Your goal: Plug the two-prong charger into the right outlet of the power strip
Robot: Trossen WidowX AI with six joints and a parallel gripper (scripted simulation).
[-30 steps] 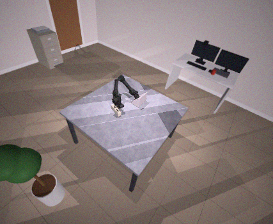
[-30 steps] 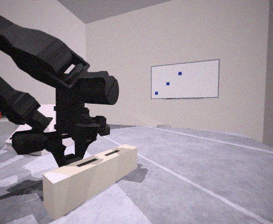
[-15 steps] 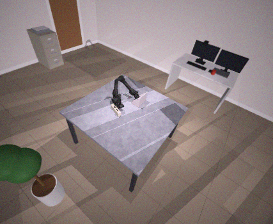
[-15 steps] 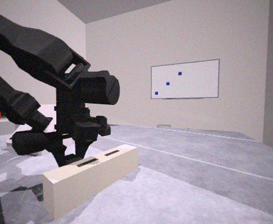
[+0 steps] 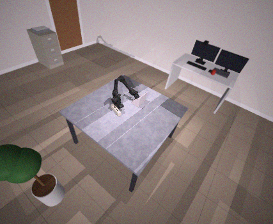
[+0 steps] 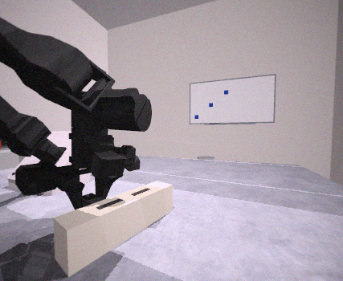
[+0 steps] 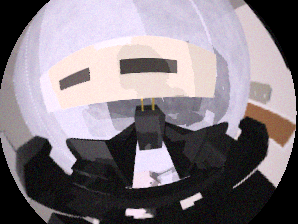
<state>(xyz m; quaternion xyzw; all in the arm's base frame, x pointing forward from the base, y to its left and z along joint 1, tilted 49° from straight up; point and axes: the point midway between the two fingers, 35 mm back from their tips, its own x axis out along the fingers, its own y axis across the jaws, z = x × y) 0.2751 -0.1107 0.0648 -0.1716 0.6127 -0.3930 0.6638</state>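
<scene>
Now: the two-prong charger 20 mm ahead of my gripper tip, 10 mm to the right of it and 10 mm above it.
</scene>
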